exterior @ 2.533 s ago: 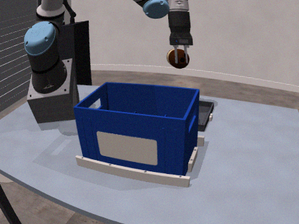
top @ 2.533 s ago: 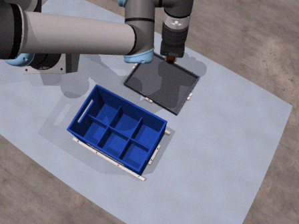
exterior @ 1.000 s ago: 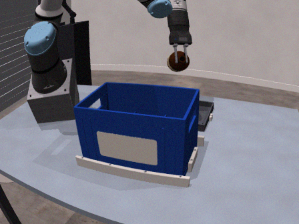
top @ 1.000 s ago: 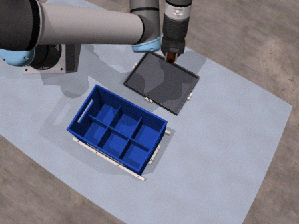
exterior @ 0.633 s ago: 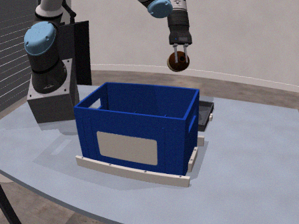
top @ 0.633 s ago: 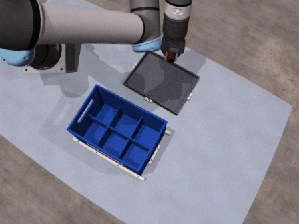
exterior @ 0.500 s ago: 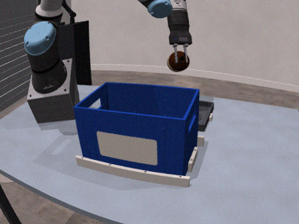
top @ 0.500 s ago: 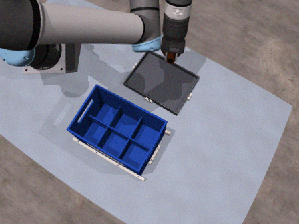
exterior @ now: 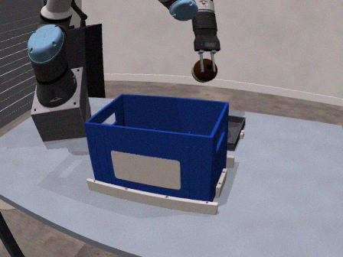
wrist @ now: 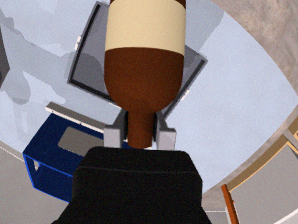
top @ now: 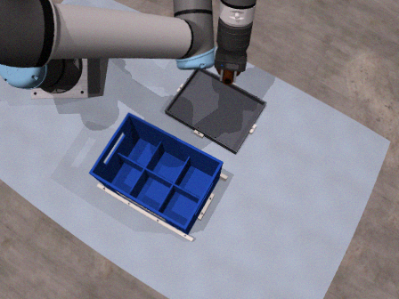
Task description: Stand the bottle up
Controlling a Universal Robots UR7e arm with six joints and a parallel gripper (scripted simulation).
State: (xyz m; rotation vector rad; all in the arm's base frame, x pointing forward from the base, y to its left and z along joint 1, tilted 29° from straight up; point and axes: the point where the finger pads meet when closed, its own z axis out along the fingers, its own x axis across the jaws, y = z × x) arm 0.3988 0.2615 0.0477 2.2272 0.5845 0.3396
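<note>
Right now my hand is 20 mm past the bottle, 40 mm to the right of it and 20 mm above it. Round my hand: dark tray (20 mm behind, 20 mm to the right, 190 mm below); then blue crate (20 mm behind, 300 mm to the right, 120 mm below).
</note>
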